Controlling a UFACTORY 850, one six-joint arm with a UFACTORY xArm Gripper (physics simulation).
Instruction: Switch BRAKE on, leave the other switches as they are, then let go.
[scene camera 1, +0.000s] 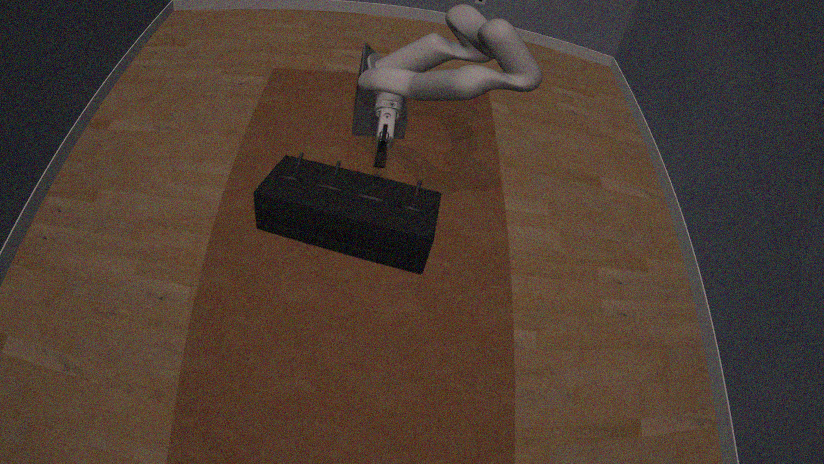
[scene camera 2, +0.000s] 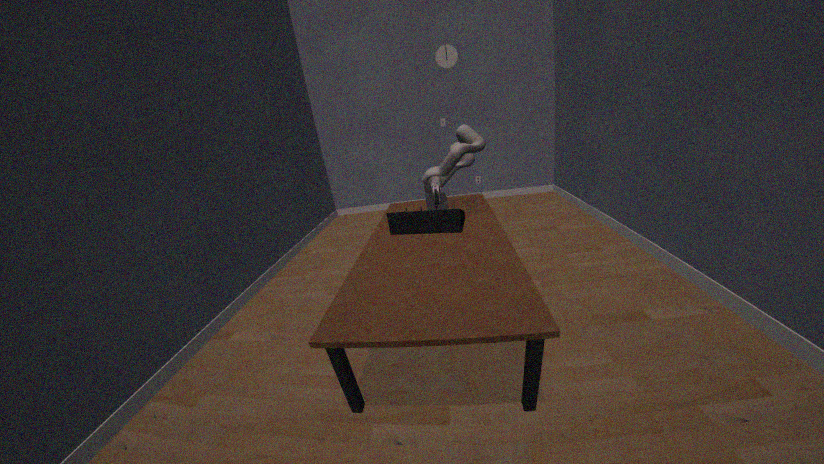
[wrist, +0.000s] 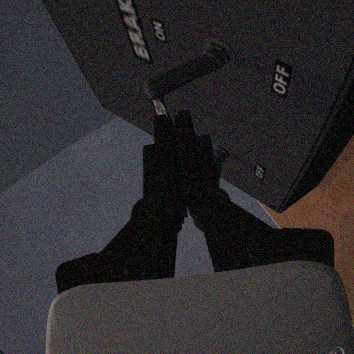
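The black switch box (scene camera 1: 345, 230) (scene camera 2: 425, 222) (wrist: 245, 112) lies on the table. In the wrist view the BRAKE label (wrist: 134, 31) is cut by the top edge. The BRAKE lever (wrist: 189, 75) starts between its ON label (wrist: 159, 30) and its OFF label (wrist: 281, 78) and leans left, toward the ON side. My gripper (scene camera 1: 379, 166) (scene camera 2: 436, 203) (wrist: 177, 131) is shut with nothing between its fingers. Its tips are just below the lever's free end in the wrist view; whether they touch it cannot be told. The gripper hides most of the neighbouring lever.
Other levers stand on the box: a left one (scene camera 1: 299, 161), a second one (scene camera 1: 337, 168) and a right one (scene camera 1: 419, 186). The small OFF label (wrist: 260, 171) is right of the gripper. The brown table (scene camera 1: 345, 357) (scene camera 2: 432, 293) bears the box and the arm's base.
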